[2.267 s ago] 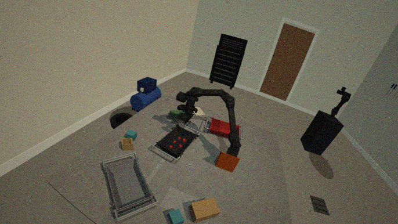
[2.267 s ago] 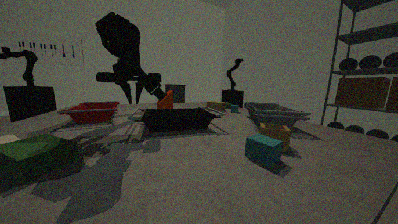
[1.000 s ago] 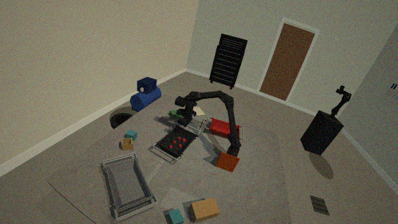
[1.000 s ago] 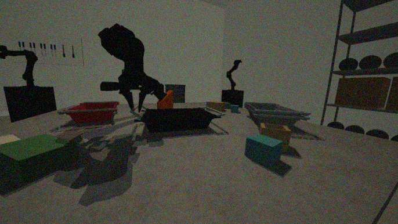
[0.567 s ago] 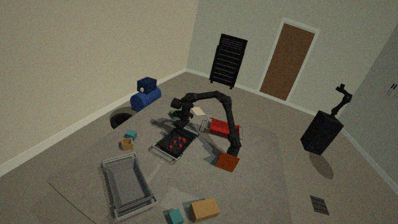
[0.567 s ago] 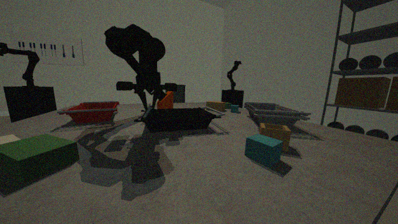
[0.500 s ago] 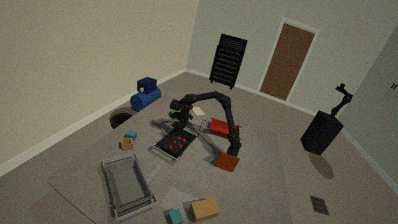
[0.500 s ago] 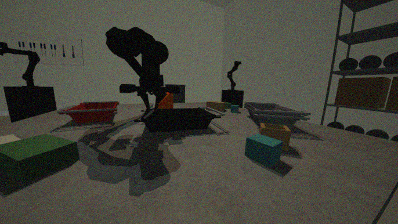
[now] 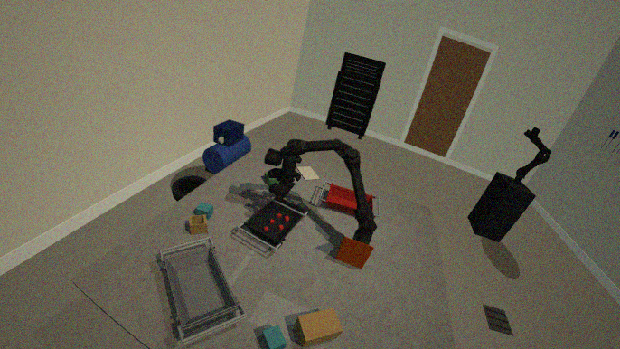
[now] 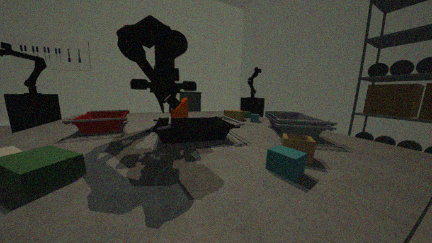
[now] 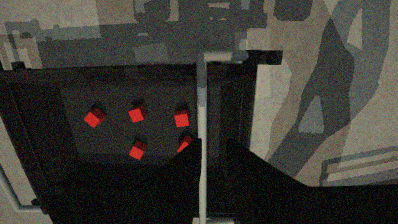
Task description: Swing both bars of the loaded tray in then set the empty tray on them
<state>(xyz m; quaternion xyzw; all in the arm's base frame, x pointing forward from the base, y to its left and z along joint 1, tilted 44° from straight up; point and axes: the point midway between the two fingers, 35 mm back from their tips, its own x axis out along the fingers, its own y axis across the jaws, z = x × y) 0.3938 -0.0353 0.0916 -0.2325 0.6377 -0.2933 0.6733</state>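
Right now my gripper tip is 290 mm past the red tray, 250 mm to the left of it and 50 mm above it. The rest, counted from my gripper tip: pale flat card (20 mm ahead, 440 mm to the right, 90 mm below).
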